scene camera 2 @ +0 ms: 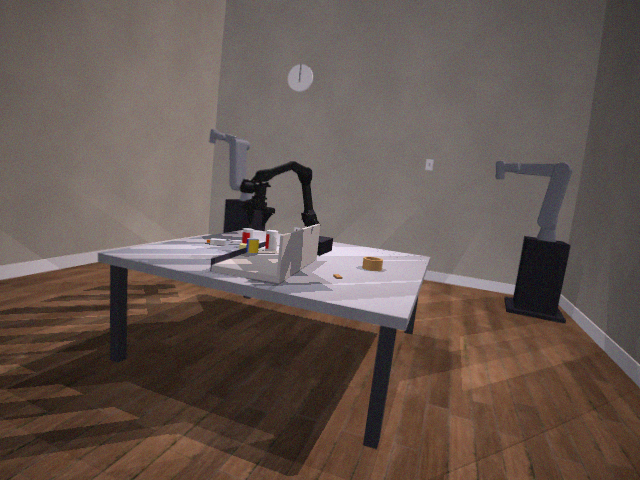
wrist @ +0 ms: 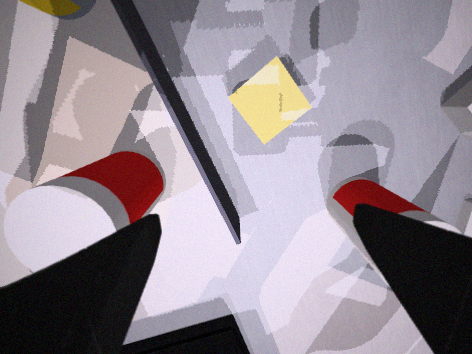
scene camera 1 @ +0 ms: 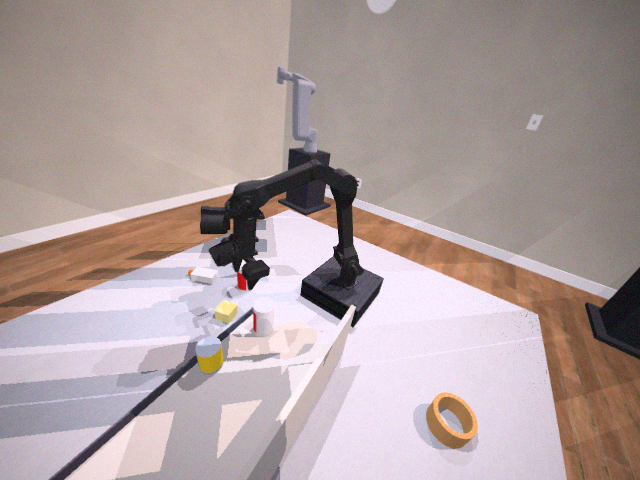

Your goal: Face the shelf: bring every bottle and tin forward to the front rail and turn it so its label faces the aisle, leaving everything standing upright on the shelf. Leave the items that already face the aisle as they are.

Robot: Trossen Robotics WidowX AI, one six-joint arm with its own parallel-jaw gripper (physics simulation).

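Places are measured from the arm's base along level axes (x left, y ahead, z down), in millimetres.
Pixels of known places: gripper, fingertip midpoint: (scene camera 2: 256, 225) (wrist: 256, 217) (scene camera 1: 243, 280); arm's base, origin of the base link: (scene camera 1: 346, 281).
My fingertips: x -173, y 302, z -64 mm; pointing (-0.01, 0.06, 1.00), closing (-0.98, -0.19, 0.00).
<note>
Ahead of a thing's pixels: the offset from my fingertips to its top centre.
A white bottle with a red label {dx +102, dy +7, dz +14 mm} (scene camera 1: 263, 320) (scene camera 2: 271, 240) (wrist: 125, 175) stands upright on the shelf (scene camera 2: 240, 268) near the end of the dark front rail (scene camera 1: 155, 388) (wrist: 175, 112), its red side toward the rail. A second red-and-white bottle {dx -102, dy -78, dz +39 mm} (scene camera 1: 242, 280) (scene camera 2: 247, 236) (wrist: 370, 192) stands outside the rail, partly hidden by a finger. A yellow tin {dx +98, dy +166, dz +43 mm} (scene camera 1: 210, 360) (scene camera 2: 253, 245) (wrist: 55, 6) stands upright close to the rail; a blue part shows at its left in scene camera 2. My gripper (scene camera 1: 241, 273) (scene camera 2: 261, 219) (wrist: 256, 217) is open and empty, above and between the two bottles.
A pale yellow block {dx -30, dy +45, dz +100 mm} (scene camera 1: 226, 312) (wrist: 270, 100) lies outside the rail. Farther out lies a white item with an orange end {dx -246, dy +9, dz +110 mm} (scene camera 1: 204, 275) (scene camera 2: 217, 241). The shelf's tall back panel (scene camera 1: 321, 364) (scene camera 2: 302, 250) stands opposite the rail. An orange ring {dx +596, dy -133, dz +88 mm} (scene camera 1: 450, 439) (scene camera 2: 372, 265) lies behind it.
</note>
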